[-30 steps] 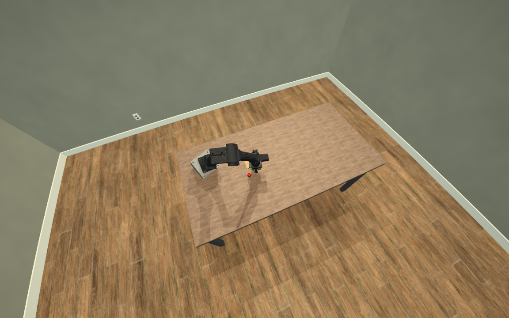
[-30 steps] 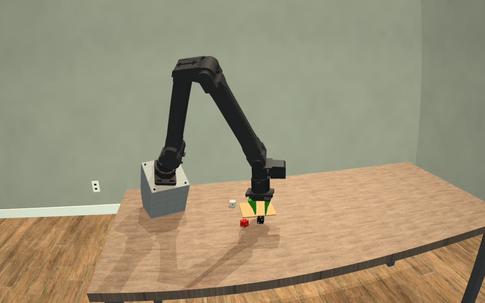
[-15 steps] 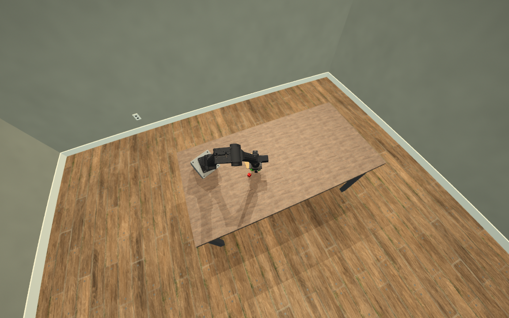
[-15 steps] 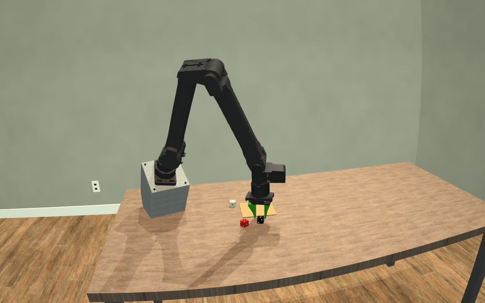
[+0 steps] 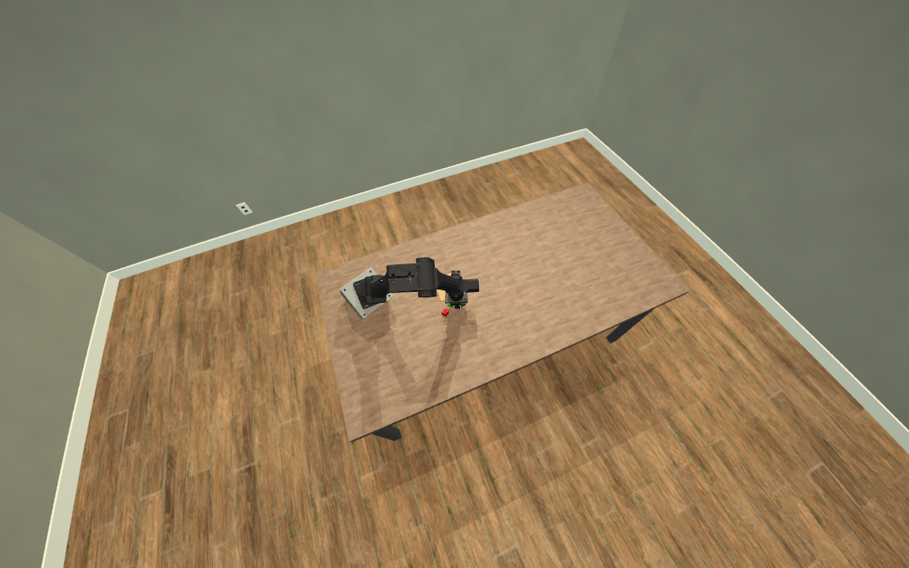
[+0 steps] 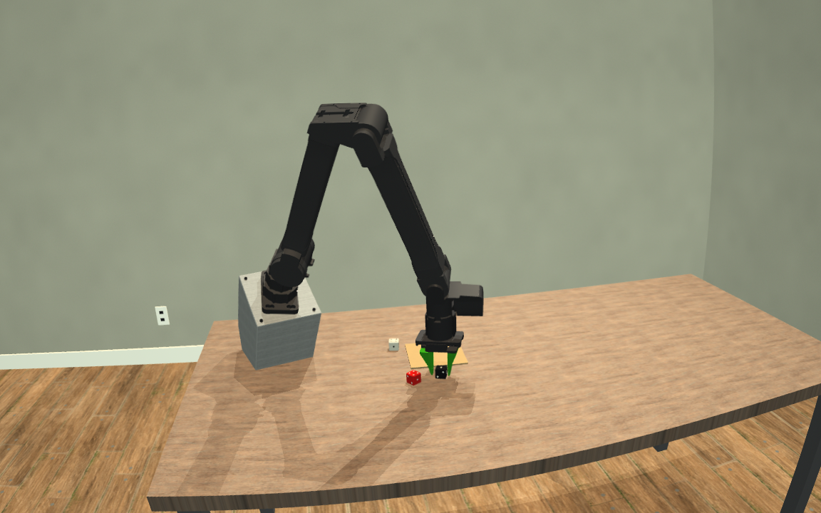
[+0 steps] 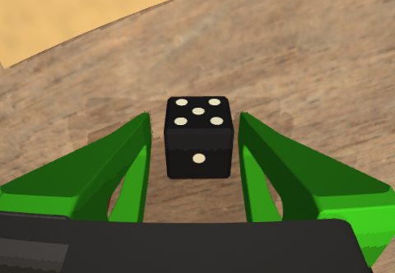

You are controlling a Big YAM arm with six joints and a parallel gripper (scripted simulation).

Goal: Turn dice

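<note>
Now: the black die right at my hand. Also, from my hand: tan mat (12 cm to the left, 3 cm ahead, 1 cm below); white die (19 cm to the left, 6 cm behind); red die (7 cm behind).
</note>
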